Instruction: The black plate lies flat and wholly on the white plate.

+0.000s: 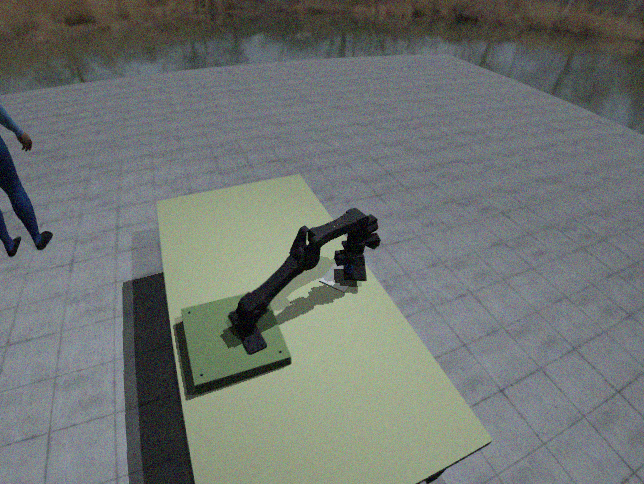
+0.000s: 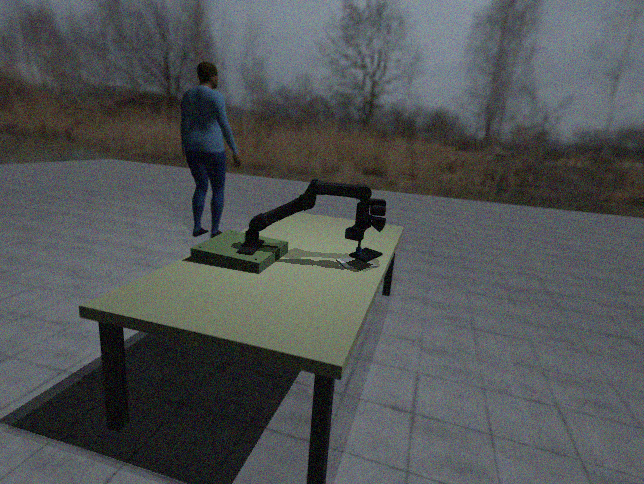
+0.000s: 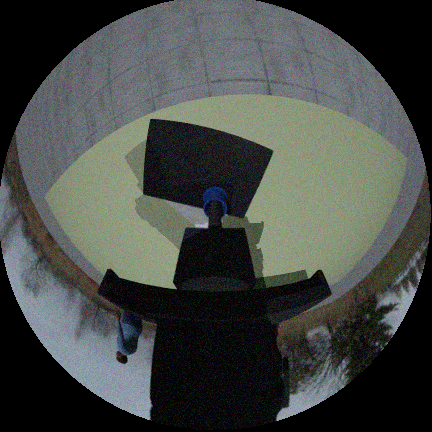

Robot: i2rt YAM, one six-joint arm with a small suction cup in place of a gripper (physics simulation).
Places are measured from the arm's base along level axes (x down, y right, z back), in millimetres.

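Pixels of known places: end effector, tool point: (image 1: 348, 272) (image 2: 358, 255) (image 3: 214, 192); arm's base, origin of the base link: (image 1: 247, 330) (image 2: 251, 247).
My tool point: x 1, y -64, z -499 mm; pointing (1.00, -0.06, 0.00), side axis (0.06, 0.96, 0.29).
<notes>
Ahead of a thing's pixels: the offset from my tool point to its middle. Level surfaces: height alone.
The black plate {dx -5, dy -5, dz -36 mm} (image 1: 355, 276) (image 2: 369, 254) (image 3: 193, 160) is a dark square sheet hanging from my suction cup (image 1: 350, 269) (image 2: 358, 249) (image 3: 214, 200), which grips it near one edge. It hangs a little above the table, roughly level, and casts a shadow below. The white plate {dx +54, dy -43, dz +6 mm} (image 1: 330, 281) (image 2: 343, 262) (image 3: 200, 224) lies flat on the table underneath. The gripper is shut on the black plate.
The yellow-green table {dx +57 mm} (image 1: 368, 384) (image 2: 248, 307) (image 3: 322, 181) carries the arm's green base block (image 1: 210, 355) (image 2: 219, 254). The plates lie near the table's long edge. A person in blue (image 2: 206, 144) (image 3: 127, 334) walks on the paved floor beyond the table.
</notes>
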